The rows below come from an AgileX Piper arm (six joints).
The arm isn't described. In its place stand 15 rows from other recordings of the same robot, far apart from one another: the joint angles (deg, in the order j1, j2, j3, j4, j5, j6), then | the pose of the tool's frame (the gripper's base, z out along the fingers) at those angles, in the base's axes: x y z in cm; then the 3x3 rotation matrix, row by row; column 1 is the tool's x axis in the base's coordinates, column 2 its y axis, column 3 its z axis.
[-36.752, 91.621, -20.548, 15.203, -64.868, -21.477] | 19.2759, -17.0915, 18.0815; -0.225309, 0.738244, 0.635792; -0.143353, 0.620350, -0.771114; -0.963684, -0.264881, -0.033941
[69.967, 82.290, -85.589, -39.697, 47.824, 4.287] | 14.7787, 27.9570, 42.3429; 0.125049, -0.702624, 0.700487; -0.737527, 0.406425, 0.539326; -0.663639, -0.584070, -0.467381
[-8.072, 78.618, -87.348, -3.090, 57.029, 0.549] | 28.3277, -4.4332, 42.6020; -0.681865, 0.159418, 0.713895; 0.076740, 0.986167, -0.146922; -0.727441, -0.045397, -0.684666
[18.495, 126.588, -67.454, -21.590, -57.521, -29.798] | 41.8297, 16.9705, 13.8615; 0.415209, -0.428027, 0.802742; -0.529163, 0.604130, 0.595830; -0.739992, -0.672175, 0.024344
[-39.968, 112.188, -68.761, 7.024, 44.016, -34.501] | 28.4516, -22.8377, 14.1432; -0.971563, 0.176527, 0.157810; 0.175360, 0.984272, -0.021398; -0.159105, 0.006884, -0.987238
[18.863, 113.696, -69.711, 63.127, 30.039, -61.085] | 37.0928, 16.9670, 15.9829; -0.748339, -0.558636, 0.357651; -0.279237, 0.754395, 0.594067; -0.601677, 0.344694, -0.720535
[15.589, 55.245, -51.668, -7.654, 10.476, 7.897] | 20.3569, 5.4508, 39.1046; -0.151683, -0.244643, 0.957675; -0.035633, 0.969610, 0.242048; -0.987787, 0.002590, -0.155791
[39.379, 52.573, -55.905, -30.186, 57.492, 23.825] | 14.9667, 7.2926, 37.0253; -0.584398, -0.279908, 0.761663; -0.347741, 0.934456, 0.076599; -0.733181, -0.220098, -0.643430
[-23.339, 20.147, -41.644, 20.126, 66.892, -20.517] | 3.8781, 1.4633, 33.3652; -0.597390, 0.023135, 0.801617; 0.037095, 0.999311, -0.001196; -0.801093, 0.029022, -0.597837
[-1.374, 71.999, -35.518, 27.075, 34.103, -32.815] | 21.5796, 1.8054, 21.3205; -0.858010, -0.245094, 0.451383; -0.145265, 0.958720, 0.244445; -0.492662, 0.144166, -0.858196
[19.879, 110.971, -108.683, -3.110, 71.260, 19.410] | 39.6403, 13.8360, 32.2112; -0.932004, -0.029045, 0.361282; -0.001613, 0.997106, 0.076000; -0.362444, 0.070250, -0.929354
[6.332, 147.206, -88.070, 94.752, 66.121, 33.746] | 43.8293, 13.2069, 2.7335; -0.006226, 0.980542, 0.196210; 0.290508, -0.185978, 0.938625; 0.956852, 0.062844, -0.283698
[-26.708, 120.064, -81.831, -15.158, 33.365, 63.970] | 38.1607, -20.6645, 14.6956; -0.121850, 0.946287, 0.299488; 0.924910, 0.217735, -0.311662; -0.360131, 0.239023, -0.901761
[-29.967, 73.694, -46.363, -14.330, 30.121, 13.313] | 21.4450, -13.6695, 25.9093; -0.671186, 0.572415, 0.471010; 0.404048, 0.815207, -0.414949; -0.621493, -0.088197, -0.778439
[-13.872, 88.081, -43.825, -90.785, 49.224, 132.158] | 25.9020, -13.4942, 22.7995; 0.025630, 0.948488, 0.315773; 0.434684, 0.273878, -0.857928; -0.900218, 0.159250, -0.405274
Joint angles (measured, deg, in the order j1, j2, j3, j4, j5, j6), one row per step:
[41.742 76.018 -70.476 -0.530 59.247 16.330]
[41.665 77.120 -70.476 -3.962 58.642 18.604]
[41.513 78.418 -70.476 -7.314 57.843 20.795]
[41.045 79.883 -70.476 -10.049 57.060 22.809]
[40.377 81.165 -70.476 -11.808 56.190 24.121]
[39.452 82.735 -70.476 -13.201 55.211 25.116]
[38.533 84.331 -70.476 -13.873 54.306 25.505]
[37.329 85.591 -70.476 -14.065 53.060 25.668]
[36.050 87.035 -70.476 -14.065 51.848 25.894]
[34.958 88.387 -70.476 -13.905 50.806 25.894]
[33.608 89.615 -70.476 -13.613 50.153 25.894]
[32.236 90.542 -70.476 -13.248 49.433 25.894]
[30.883 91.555 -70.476 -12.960 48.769 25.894]
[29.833 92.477 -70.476 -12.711 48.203 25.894]
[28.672 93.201 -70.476 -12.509 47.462 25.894]
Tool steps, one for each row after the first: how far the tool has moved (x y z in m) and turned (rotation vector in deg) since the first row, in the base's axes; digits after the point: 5 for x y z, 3 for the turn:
[0.00714 -0.00034 -0.00450 -1.993 -1.213 -1.956]
[0.01508 -0.00021 -0.00965 -3.900 -2.479 -3.796]
[0.02375 -0.00032 -0.01567 -5.514 -3.294 -5.708]
[0.03164 -0.00077 -0.02100 -6.517 -3.831 -7.191]
[0.04079 -0.00136 -0.02793 -7.514 -4.051 -8.589]
[0.04919 -0.00159 -0.03545 -8.322 -3.836 -9.500]
[0.05745 -0.00325 -0.04126 -8.419 -3.793 -10.515]
[0.06613 -0.00511 -0.04830 -8.494 -3.434 -11.678]
[0.07363 -0.00666 -0.05514 -8.590 -2.975 -12.525]
[0.08100 -0.01024 -0.06171 -8.768 -2.222 -13.737]
[0.08761 -0.01456 -0.06662 -8.638 -1.695 -15.008]
[0.09425 -0.01907 -0.07211 -8.644 -1.113 -16.255]
[0.09966 -0.02251 -0.07718 -8.673 -0.577 -17.219]
[0.10505 -0.02686 -0.08102 -8.491 -0.347 -18.275]

